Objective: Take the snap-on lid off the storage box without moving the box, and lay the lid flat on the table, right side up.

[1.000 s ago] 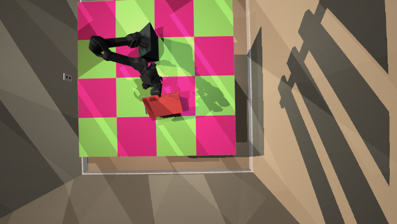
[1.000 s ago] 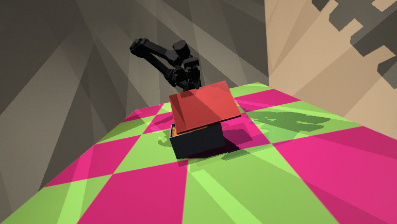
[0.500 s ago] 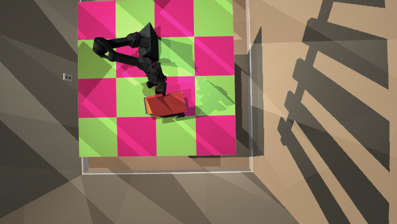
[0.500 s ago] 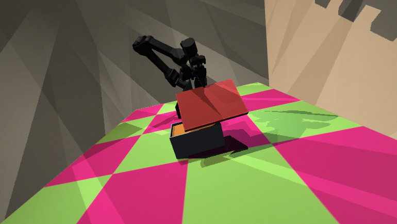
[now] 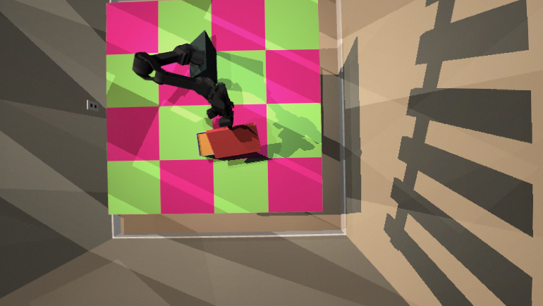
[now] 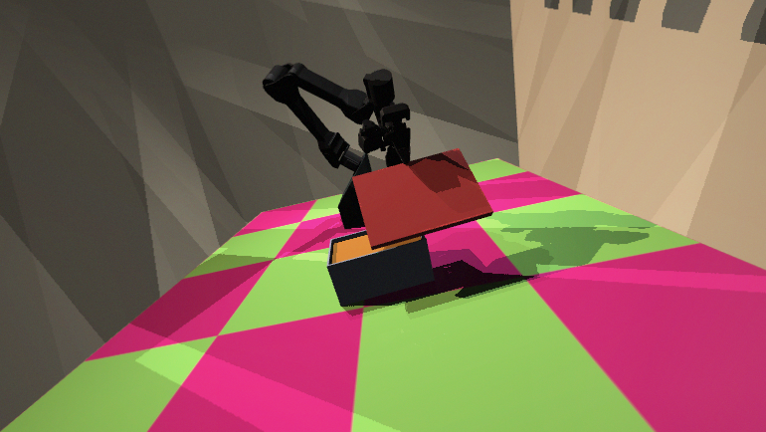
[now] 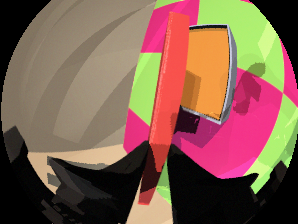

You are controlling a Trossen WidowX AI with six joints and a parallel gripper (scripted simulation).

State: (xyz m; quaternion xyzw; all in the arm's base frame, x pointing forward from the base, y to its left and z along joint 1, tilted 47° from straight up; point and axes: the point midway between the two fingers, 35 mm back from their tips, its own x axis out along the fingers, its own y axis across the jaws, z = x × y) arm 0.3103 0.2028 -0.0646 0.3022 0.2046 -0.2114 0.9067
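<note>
The red lid lies 60 mm ahead of my gripper tip, 50 mm below it and 20 mm to the left of it. Also, from my gripper tip: storage box: 180 mm below, 100 mm to the right, 70 mm ahead.
</note>
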